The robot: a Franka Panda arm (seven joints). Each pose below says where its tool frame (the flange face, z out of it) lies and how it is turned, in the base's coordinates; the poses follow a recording.
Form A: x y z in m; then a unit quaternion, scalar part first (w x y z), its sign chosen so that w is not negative.
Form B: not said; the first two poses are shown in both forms.
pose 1, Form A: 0.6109 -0.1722 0.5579 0.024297 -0.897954 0.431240 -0.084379
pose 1, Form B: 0.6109 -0.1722 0.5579 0.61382 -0.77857 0.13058 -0.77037 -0.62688 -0.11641
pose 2, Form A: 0.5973 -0.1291 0.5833 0.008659 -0.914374 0.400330 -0.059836
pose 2, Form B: 0.5973 -0.1291 0.5833 0.67231 -0.73314 0.10249 -0.73107 -0.67932 -0.06374
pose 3, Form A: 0.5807 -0.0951 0.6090 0.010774 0.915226 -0.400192 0.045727
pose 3, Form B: 0.5807 -0.0951 0.6090 0.67551 -0.73155 0.09232 -0.73352 -0.67946 -0.01688
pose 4, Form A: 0.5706 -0.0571 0.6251 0.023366 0.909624 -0.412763 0.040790
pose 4, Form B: 0.5706 -0.0571 0.6251 0.65593 -0.74901 0.09350 -0.75283 -0.65816 0.00884
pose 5, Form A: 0.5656 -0.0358 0.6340 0.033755 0.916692 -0.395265 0.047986
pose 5, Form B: 0.5656 -0.0358 0.6340 0.68293 -0.72143 0.11466 -0.72791 -0.68525 0.02395
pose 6, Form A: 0.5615 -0.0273 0.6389 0.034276 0.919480 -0.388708 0.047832
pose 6, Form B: 0.5615 -0.0273 0.6389 0.69324 -0.71154 0.11461 -0.71810 -0.69546 0.02585
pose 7, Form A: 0.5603 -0.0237 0.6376 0.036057 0.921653 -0.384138 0.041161
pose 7, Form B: 0.5603 -0.0237 0.6376 0.70149 -0.70512 0.10357 -0.71105 -0.70228 0.03484
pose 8, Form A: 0.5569 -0.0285 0.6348 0.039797 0.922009 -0.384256 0.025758
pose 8, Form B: 0.5569 -0.0285 0.6348 0.70337 -0.70652 0.07808 -0.71062 -0.70153 0.05359
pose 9, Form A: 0.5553 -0.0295 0.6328 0.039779 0.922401 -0.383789 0.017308
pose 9, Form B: 0.5553 -0.0295 0.6328 0.70481 -0.70664 0.06246 -0.70939 -0.70225 0.06010
